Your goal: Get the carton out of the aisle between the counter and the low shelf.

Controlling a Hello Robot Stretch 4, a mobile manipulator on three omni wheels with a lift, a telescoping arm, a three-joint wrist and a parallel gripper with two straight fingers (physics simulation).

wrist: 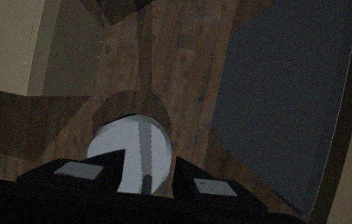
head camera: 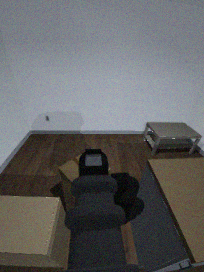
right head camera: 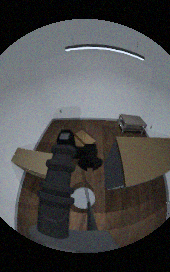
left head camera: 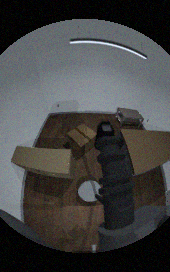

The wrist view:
gripper: 149, 168
counter: 276, 110
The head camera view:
small grey table: 166, 135
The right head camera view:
low shelf: 31, 161
